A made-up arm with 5 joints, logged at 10 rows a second.
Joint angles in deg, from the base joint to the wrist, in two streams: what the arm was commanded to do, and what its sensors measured. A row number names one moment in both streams.
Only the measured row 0 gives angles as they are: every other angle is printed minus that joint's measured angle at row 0.
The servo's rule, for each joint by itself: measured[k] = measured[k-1] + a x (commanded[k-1-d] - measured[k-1]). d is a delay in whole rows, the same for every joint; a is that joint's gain. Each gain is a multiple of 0.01, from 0.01 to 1. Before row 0 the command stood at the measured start. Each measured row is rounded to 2 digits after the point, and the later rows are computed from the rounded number. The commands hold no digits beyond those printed.
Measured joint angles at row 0:
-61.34, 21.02, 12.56, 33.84, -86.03
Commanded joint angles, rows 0 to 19:
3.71, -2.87, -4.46, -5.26, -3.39
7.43, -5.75, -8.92, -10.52, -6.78
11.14, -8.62, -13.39, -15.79, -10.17
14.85, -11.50, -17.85, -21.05, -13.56
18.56, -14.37, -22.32, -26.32, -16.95
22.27, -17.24, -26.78, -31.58, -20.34
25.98, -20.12, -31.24, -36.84, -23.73
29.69, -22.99, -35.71, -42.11, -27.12
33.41, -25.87, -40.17, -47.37, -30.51
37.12, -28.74, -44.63, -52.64, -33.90
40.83, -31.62, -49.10, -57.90, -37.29
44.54, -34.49, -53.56, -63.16, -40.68
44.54, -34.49, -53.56, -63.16, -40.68
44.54, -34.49, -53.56, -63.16, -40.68
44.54, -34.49, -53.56, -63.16, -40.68
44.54, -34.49, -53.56, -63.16, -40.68
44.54, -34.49, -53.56, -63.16, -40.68
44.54, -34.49, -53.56, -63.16, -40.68
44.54, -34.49, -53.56, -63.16, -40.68
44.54, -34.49, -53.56, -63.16, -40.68
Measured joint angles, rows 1 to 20:
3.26, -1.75, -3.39, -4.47, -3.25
6.93, -4.19, -7.59, -9.61, -6.64
10.63, -6.89, -12.00, -14.86, -10.03
14.34, -9.70, -16.45, -20.12, -13.42
18.05, -12.55, -20.91, -25.39, -16.81
21.76, -15.41, -25.37, -30.65, -20.20
25.47, -18.28, -29.83, -35.91, -23.59
29.18, -21.15, -34.30, -41.18, -26.98
32.90, -24.03, -38.76, -46.44, -30.37
36.61, -26.90, -43.22, -51.71, -33.76
40.32, -29.78, -47.69, -56.97, -37.15
44.03, -32.65, -52.15, -62.23, -40.54
44.48, -33.77, -53.22, -63.02, -40.67
44.53, -34.21, -53.48, -63.14, -40.68
44.54, -34.38, -53.54, -63.16, -40.68
44.54, -34.45, -53.56, -63.16, -40.68
44.54, -34.47, -53.56, -63.16, -40.68
44.54, -34.48, -53.56, -63.16, -40.68
44.54, -34.49, -53.56, -63.16, -40.68
44.54, -34.49, -53.56, -63.16, -40.68
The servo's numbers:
d 0
a 0.88 0.61 0.76 0.85 0.96

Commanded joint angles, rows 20 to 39:
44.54, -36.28, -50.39, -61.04, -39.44
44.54, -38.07, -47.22, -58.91, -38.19
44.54, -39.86, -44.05, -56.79, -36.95
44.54, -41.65, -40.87, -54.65, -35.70
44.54, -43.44, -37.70, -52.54, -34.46
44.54, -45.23, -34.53, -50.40, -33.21
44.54, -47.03, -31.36, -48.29, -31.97
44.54, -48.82, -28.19, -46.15, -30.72
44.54, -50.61, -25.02, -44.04, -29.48
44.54, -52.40, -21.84, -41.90, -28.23
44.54, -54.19, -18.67, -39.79, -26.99
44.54, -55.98, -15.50, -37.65, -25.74
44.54, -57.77, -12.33, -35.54, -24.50
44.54, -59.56, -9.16, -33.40, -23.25
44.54, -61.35, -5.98, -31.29, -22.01
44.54, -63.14, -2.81, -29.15, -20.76
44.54, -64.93, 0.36, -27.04, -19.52
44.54, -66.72, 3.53, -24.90, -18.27
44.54, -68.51, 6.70, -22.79, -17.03
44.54, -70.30, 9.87, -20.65, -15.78
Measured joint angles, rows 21 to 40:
44.54, -35.58, -51.15, -61.36, -39.49
44.54, -37.10, -48.16, -59.28, -38.24
44.54, -38.78, -45.04, -57.16, -37.00
44.54, -40.53, -41.87, -55.03, -35.75
44.54, -42.31, -38.70, -52.91, -34.51
44.54, -44.09, -35.53, -50.78, -33.26
44.54, -45.88, -32.36, -48.66, -32.02
44.54, -47.67, -29.19, -46.53, -30.77
44.54, -49.46, -26.02, -44.41, -29.53
44.54, -51.25, -22.84, -42.28, -28.28
44.54, -53.04, -19.67, -40.16, -27.04
44.54, -54.83, -16.50, -38.03, -25.79
44.54, -56.62, -13.33, -35.91, -24.55
44.54, -58.41, -10.16, -33.78, -23.30
44.54, -60.20, -6.98, -31.66, -22.06
44.54, -61.99, -3.81, -29.53, -20.81
44.54, -63.78, -0.64, -27.41, -19.57
44.54, -65.57, 2.53, -25.28, -18.32
44.54, -67.36, 5.70, -23.16, -17.08
44.54, -69.15, 8.87, -21.03, -15.83

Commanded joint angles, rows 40 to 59:
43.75, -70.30, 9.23, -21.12, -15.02
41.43, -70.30, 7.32, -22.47, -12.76
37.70, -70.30, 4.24, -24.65, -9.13
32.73, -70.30, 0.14, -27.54, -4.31
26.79, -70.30, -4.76, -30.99, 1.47
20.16, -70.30, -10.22, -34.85, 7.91
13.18, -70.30, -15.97, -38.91, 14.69
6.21, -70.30, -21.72, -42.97, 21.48
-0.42, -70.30, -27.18, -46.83, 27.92
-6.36, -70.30, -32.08, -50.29, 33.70
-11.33, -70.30, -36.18, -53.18, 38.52
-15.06, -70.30, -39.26, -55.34, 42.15
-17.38, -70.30, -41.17, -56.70, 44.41
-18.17, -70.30, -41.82, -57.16, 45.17
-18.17, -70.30, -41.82, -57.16, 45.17
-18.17, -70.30, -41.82, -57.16, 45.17
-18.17, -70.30, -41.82, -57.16, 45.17
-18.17, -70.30, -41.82, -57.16, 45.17
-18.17, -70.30, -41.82, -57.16, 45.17
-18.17, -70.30, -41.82, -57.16, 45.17
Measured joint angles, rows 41 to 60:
43.84, -69.85, 9.14, -21.11, -15.05
41.72, -70.12, 7.76, -22.27, -12.85
38.18, -70.23, 5.08, -24.29, -9.28
33.38, -70.27, 1.33, -27.05, -4.51
27.58, -70.29, -3.30, -30.40, 1.23
21.05, -70.30, -8.56, -34.18, 7.64
14.12, -70.30, -14.19, -38.20, 14.41
7.16, -70.30, -19.91, -42.25, 21.20
0.49, -70.30, -25.44, -46.14, 27.65
-5.54, -70.30, -30.49, -49.67, 33.46
-10.64, -70.30, -34.81, -52.65, 38.32
-14.53, -70.30, -38.19, -54.94, 42.00
-17.04, -70.30, -40.45, -56.44, 44.31
-18.03, -70.30, -41.49, -57.05, 45.14
-18.15, -70.30, -41.74, -57.14, 45.17
-18.17, -70.30, -41.80, -57.16, 45.17
-18.17, -70.30, -41.82, -57.16, 45.17
-18.17, -70.30, -41.82, -57.16, 45.17
-18.17, -70.30, -41.82, -57.16, 45.17
-18.17, -70.30, -41.82, -57.16, 45.17

